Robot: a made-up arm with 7 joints.
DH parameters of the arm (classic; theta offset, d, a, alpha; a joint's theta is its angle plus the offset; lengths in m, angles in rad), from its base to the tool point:
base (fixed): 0 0 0 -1.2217
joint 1: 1.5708 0 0 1.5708
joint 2: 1.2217 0 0 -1.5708
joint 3: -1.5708 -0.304 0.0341 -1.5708
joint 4: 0 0 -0.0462 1.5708
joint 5: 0 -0.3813 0 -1.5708
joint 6: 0 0 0 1.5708
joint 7: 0 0 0 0
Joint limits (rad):
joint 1: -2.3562..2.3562
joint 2: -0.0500..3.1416
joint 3: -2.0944..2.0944
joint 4: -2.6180..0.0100
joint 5: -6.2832..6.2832
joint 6: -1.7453..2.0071
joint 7: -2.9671..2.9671
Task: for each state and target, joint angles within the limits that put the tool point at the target. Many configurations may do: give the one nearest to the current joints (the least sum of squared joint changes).
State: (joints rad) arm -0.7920 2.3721 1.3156 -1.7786 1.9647 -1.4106 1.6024
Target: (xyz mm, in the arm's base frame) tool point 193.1 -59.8 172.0
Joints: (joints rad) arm -0.1058 1.8871 0.6503 -2.6159 1.9647 -1.4106 1.6024
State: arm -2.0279 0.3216 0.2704 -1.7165 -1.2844 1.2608 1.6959
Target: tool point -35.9 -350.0 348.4
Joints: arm -2.1271 -0.0230 -0.2938 -1.7858 -1.2844 1.2608 1.6959
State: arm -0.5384 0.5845 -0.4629 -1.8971 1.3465 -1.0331 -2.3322
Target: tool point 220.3 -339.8 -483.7
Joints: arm -0.1500 -0.0500 -1.0676 -1.0722 1.3465 -1.0331 -2.3322
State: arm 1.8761 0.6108 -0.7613 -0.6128 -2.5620 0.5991 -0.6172
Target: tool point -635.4 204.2 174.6
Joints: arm 1.8239 0.8142 -0.7369 -0.2711 -2.5620 0.5991 -0.6172
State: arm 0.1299 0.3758 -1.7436 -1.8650 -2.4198 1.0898 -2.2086
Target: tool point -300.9 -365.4 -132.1
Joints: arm 0.8107 0.2308 -2.0944 -1.8014 -2.4198 1.0898 -2.2086
